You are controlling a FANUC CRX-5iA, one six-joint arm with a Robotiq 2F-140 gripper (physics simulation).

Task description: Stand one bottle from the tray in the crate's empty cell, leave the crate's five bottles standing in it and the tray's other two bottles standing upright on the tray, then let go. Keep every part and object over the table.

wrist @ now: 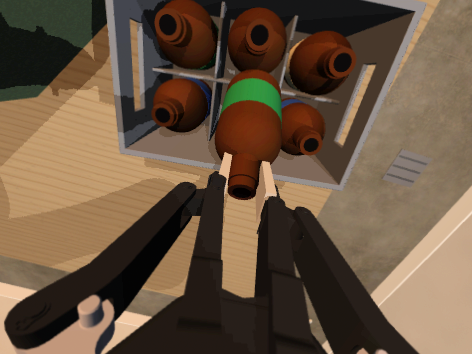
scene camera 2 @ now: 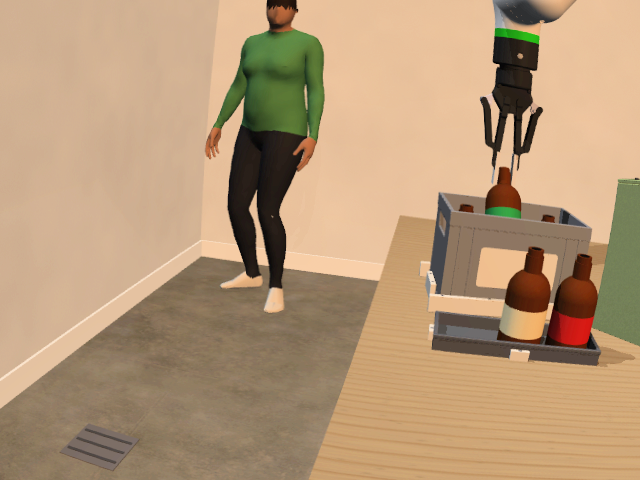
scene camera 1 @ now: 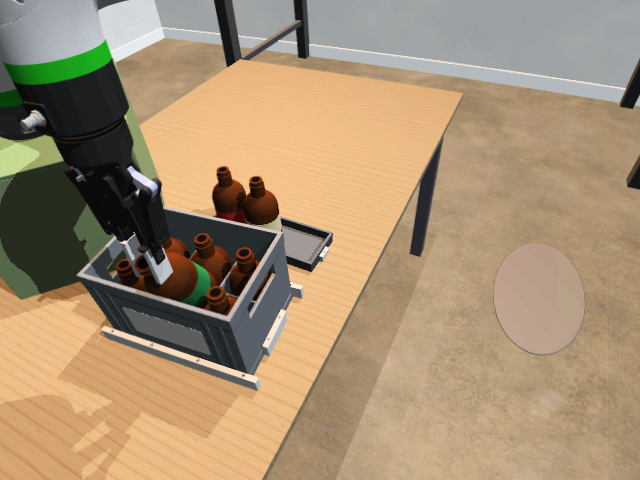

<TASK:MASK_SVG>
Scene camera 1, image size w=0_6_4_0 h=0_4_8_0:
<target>my gripper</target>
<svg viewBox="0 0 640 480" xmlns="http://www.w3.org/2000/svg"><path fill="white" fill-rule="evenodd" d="M52 137L64 162L71 167L65 171L66 176L77 187L105 233L108 235L115 234L116 238L120 241L135 275L140 278L143 276L136 271L135 262L139 256L144 255L157 284L162 285L173 273L162 246L170 237L160 194L162 182L158 178L153 178L150 181L140 174L140 169L131 156L134 142L125 116L108 128L91 135L69 138Z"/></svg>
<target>red-label bottle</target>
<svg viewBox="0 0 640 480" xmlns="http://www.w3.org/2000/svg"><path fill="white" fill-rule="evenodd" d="M221 166L216 170L218 183L212 191L212 200L217 218L246 224L243 211L243 202L247 196L246 191L241 183L232 179L229 168Z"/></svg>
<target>cream-label bottle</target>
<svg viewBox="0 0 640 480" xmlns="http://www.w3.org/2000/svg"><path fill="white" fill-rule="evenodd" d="M251 177L249 179L250 193L247 194L243 202L246 224L282 232L279 206L275 195L265 189L262 177Z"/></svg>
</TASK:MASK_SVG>
